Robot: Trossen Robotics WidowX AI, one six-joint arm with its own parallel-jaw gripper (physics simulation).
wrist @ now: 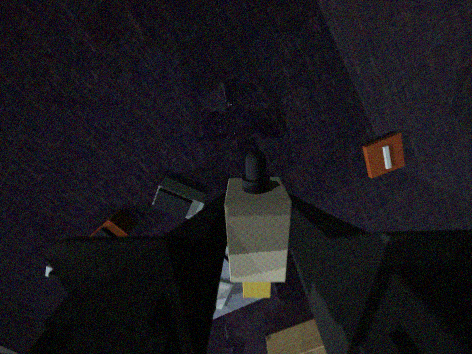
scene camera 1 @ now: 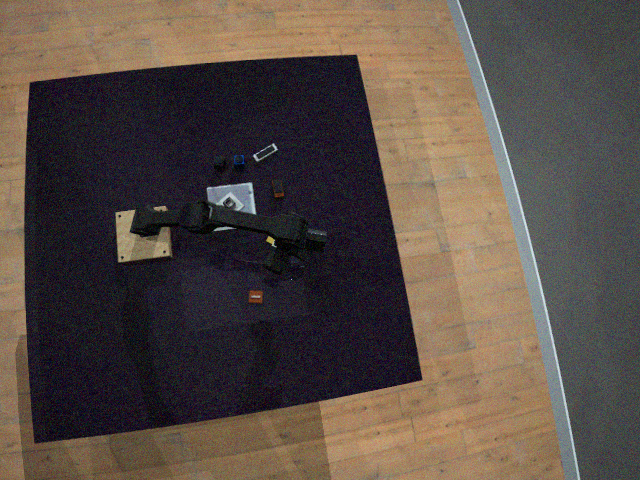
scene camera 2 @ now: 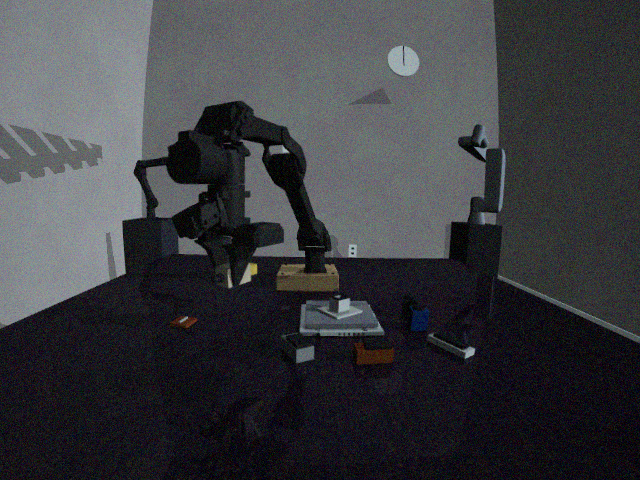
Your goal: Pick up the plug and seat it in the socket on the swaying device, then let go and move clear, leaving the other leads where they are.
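Note:
My gripper (scene camera 2: pixel 228 279) (wrist: pixel 254 198) is shut on the plug, a beige block (scene camera 2: pixel 244 275) (wrist: pixel 257 235) with a yellow end and a black cable boot. The yellow end also shows beside the arm in scene camera 1 (scene camera 1: pixel 270 240). The plug is held above the dark mat, apart from the device. The device (scene camera 1: pixel 247 194) (scene camera 2: pixel 311 324) is a grey plate on a white base, with a small raised socket block (scene camera 1: pixel 230 202) (scene camera 2: pixel 339 304) on a white square. The arm covers part of the device in scene camera 1; the fingers hide part of it in the wrist view.
On the mat (scene camera 1: pixel 103 335) lie an orange tile (scene camera 1: pixel 255 296) (scene camera 2: pixel 184 322) (wrist: pixel 372 162), a grey block (scene camera 2: pixel 305 353) (wrist: pixel 196 210), an orange block (scene camera 1: pixel 278 189) (scene camera 2: pixel 374 355), a blue block (scene camera 1: pixel 238 160) (scene camera 2: pixel 419 320) and a white strip (scene camera 2: pixel 450 348). The arm's wooden base (scene camera 1: pixel 125 237) (scene camera 2: pixel 307 282) stands behind the device in scene camera 2.

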